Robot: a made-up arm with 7 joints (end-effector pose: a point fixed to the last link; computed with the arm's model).
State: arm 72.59 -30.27 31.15 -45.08 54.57 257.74 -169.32
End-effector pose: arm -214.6 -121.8 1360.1 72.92 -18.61 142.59
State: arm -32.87 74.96 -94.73 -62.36 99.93 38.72 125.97
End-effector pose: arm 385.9 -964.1 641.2 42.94 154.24 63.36
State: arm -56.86 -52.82 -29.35 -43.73 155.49 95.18 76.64
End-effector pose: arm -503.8 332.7 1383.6 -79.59 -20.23 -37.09
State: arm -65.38 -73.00 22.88 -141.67 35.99 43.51 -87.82
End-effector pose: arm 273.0 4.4 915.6 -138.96 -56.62 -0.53
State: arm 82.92 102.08 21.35 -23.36 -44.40 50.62 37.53
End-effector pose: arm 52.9 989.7 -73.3 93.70 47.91 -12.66
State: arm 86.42 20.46 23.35 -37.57 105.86 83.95 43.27
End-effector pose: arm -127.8 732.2 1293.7 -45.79 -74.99 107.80
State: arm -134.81 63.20 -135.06 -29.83 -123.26 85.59 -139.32
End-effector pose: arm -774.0 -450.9 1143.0 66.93 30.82 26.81
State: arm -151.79 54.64 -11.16 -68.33 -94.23 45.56 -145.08
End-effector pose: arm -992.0 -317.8 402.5 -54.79 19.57 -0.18
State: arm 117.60 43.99 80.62 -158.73 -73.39 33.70 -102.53
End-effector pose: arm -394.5 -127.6 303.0 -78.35 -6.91 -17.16
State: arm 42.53 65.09 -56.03 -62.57 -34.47 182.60 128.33
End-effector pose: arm 970.1 352.9 515.3 -115.56 51.26 -92.08
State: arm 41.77 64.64 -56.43 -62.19 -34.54 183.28 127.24
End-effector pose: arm 973.5 340.1 528.0 -115.40 50.06 -93.29
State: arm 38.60 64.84 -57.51 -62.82 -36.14 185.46 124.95
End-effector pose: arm 988.5 275.1 525.7 -118.25 48.61 -96.85
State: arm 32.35 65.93 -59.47 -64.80 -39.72 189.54 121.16
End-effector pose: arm 1005.6 140.9 504.3 -125.80 47.04 -102.30
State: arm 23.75 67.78 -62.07 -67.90 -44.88 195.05 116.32
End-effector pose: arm 997.2 -46.6 469.7 137.67 -45.70 105.75
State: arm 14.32 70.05 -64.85 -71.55 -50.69 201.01 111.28
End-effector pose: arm 944.8 -245.8 431.9 134.56 -40.22 91.62
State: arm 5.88 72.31 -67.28 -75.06 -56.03 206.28 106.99
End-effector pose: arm 860.8 -409.9 399.4 133.43 -37.64 77.09
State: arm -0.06 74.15 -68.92 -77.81 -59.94 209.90 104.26
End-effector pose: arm 781.5 -513.3 375.3 133.46 -37.37 65.85
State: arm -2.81 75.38 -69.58 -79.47 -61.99 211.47 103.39
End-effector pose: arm 736.9 -557.7 357.8 133.77 -38.17 59.71
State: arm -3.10 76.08 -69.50 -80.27 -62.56 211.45 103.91
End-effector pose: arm 726.6 -563.8 344.6 133.94 -39.29 57.70
